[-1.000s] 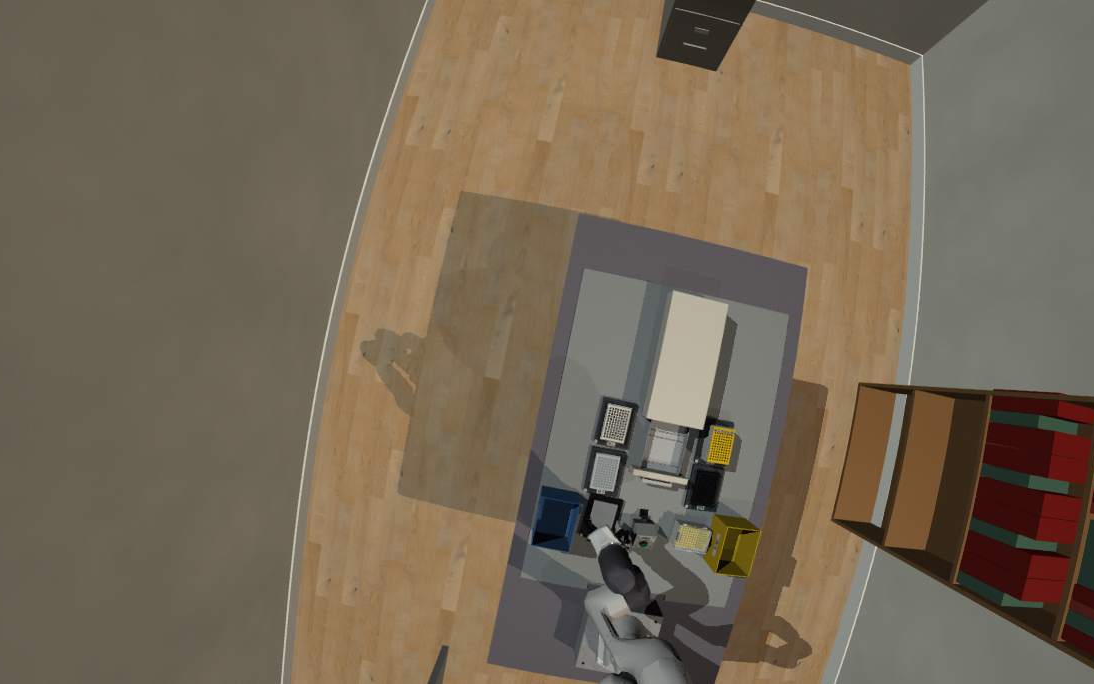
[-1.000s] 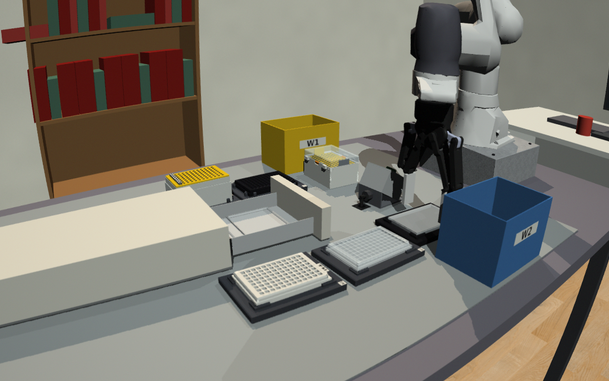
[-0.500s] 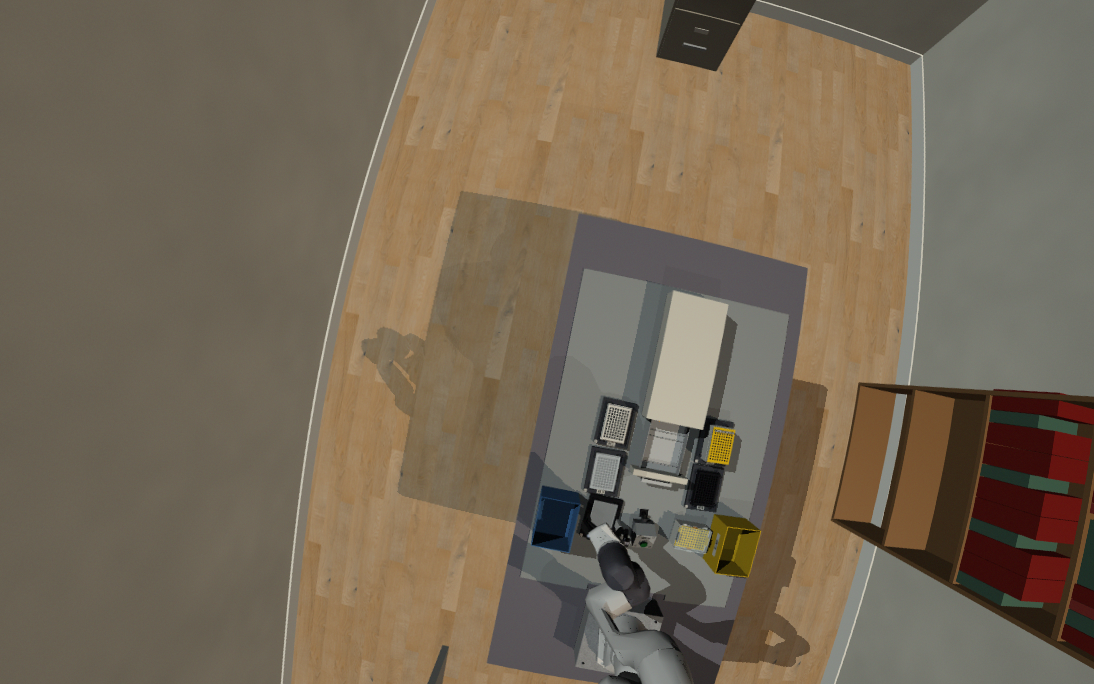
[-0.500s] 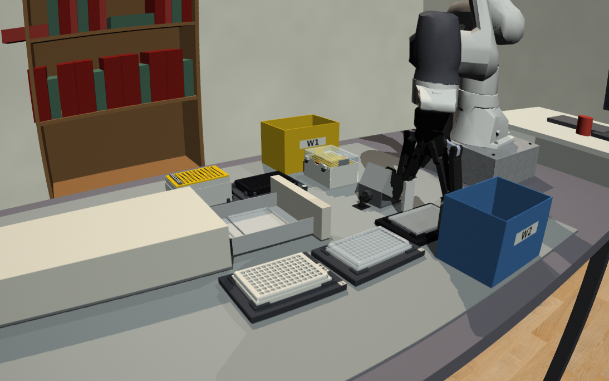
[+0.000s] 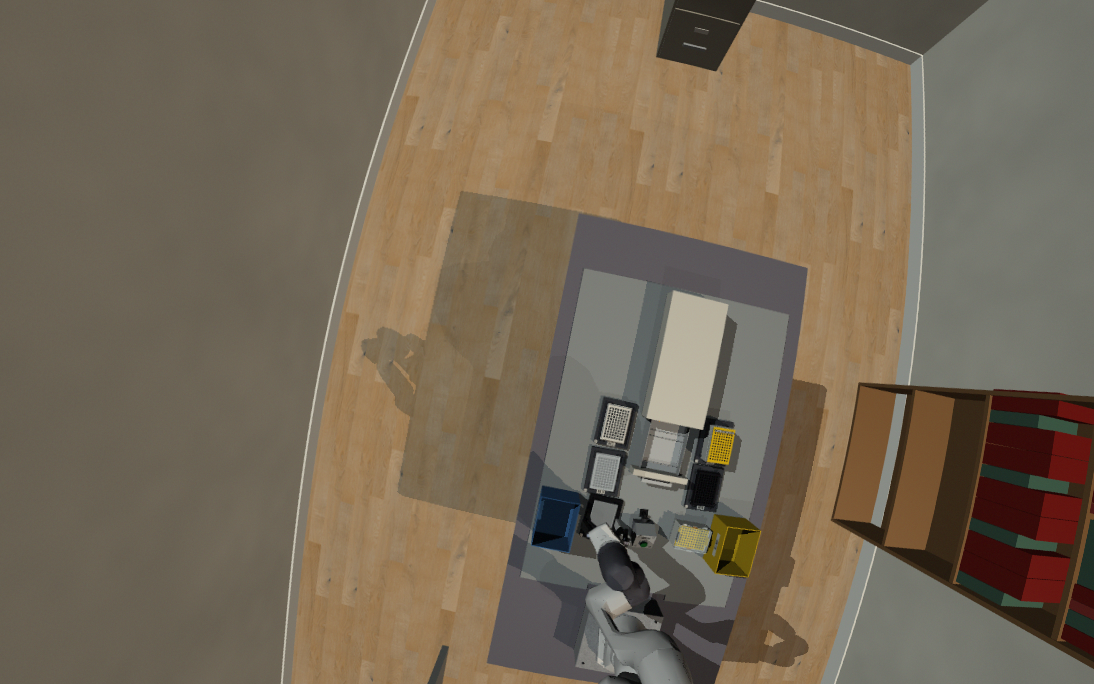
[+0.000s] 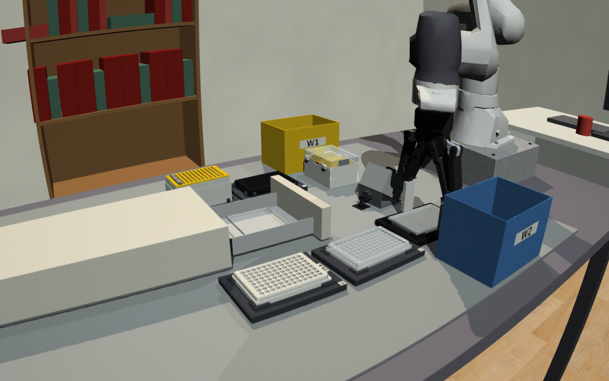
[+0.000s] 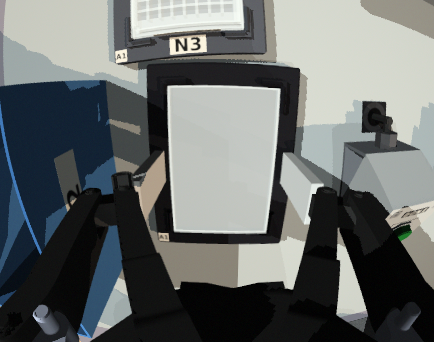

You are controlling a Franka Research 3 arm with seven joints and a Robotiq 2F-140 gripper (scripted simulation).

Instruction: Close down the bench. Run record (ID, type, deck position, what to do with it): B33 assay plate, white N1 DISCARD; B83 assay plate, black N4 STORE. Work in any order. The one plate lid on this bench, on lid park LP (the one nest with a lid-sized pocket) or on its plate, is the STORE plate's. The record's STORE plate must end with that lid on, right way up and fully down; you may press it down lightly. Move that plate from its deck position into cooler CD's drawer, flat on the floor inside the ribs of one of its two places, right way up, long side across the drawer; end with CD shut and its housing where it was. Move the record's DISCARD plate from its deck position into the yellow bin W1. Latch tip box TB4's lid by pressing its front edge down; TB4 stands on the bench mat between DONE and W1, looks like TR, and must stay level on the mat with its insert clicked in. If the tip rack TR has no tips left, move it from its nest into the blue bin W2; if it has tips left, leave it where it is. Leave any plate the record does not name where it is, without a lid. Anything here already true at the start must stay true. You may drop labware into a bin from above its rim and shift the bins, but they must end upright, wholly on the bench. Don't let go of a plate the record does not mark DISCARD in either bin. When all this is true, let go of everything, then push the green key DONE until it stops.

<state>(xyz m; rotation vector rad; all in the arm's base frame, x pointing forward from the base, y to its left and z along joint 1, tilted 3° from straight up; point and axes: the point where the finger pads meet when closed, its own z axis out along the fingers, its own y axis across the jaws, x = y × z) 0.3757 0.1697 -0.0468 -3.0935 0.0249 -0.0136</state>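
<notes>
Right now my hand is 20 mm above the clear plate lid. The rest, counted from my hand: blue bin W2 (170 mm to the left, 10 mm behind); clear plate (170 mm ahead, 30 mm to the left, 20 mm below); black lid park (30 mm below).
</notes>
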